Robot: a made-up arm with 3 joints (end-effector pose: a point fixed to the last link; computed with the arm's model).
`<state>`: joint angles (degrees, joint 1 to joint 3).
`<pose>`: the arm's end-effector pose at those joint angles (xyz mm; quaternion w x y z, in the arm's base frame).
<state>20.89 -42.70 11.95</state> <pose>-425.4 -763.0 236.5 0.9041 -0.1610 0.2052 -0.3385</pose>
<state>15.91 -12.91 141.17</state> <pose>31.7 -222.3 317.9 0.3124 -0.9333 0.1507 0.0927</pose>
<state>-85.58 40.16 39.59</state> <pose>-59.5 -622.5 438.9 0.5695 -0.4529 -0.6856 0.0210</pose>
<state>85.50 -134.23 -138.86</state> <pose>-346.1 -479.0 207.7 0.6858 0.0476 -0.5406 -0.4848</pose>
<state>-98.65 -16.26 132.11</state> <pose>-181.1 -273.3 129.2 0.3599 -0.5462 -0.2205 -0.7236</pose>
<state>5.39 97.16 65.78</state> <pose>246.4 -181.2 352.3 0.5741 -0.3292 -0.3806 0.6459</pose>
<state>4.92 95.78 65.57</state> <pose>249.1 -189.4 353.3 0.5805 -0.3360 -0.3771 0.6387</pose>
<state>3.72 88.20 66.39</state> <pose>253.5 -236.1 360.7 0.6130 -0.3741 -0.3613 0.5948</pose>
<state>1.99 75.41 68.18</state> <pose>245.2 -314.1 374.3 0.6611 -0.4346 -0.3314 0.5141</pose>
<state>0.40 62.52 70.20</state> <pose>218.9 -387.2 387.4 0.7004 -0.4900 -0.2959 0.4263</pose>
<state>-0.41 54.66 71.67</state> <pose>194.8 -426.8 394.7 0.7192 -0.5214 -0.2714 0.3703</pose>
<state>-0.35 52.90 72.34</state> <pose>188.0 -433.9 396.3 0.7220 -0.5295 -0.2651 0.3580</pose>
